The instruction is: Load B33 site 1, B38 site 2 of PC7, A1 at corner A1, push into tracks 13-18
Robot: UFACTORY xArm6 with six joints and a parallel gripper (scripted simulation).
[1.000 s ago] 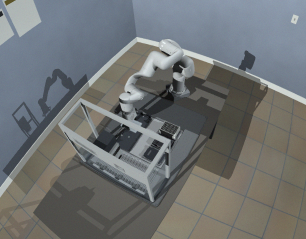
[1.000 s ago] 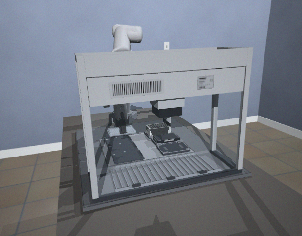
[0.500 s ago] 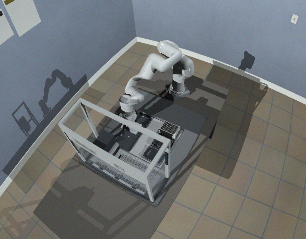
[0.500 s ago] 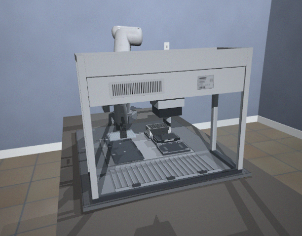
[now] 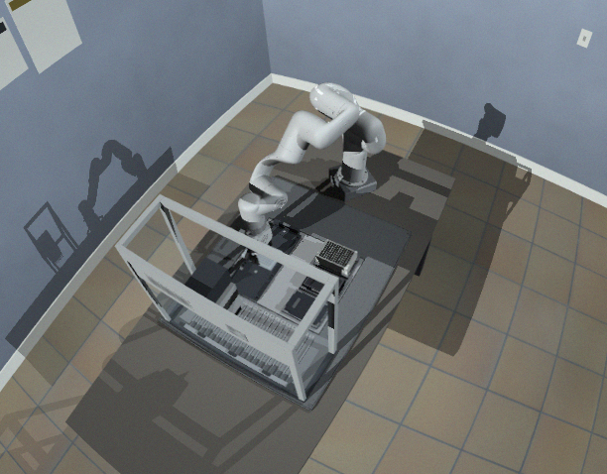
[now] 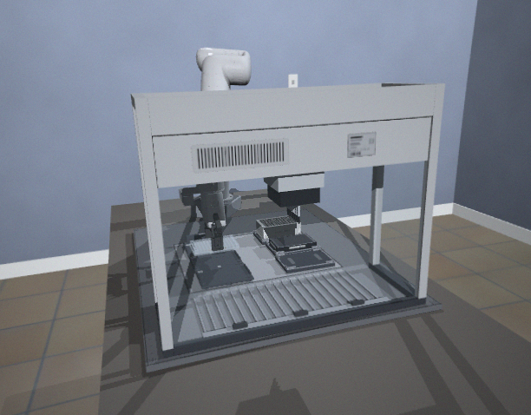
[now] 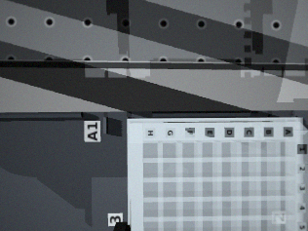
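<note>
Right now the plate carrier PC7 is 10 mm behind my hand and 50 mm below it. Also, from my hand: frame post (360 mm ahead, 240 mm to the right, 180 mm above); dark 384-well plate B33 (30 mm ahead, 240 mm to the left, 50 mm below); nest S3 (130 mm ahead, 220 mm to the left, 60 mm below).
</note>
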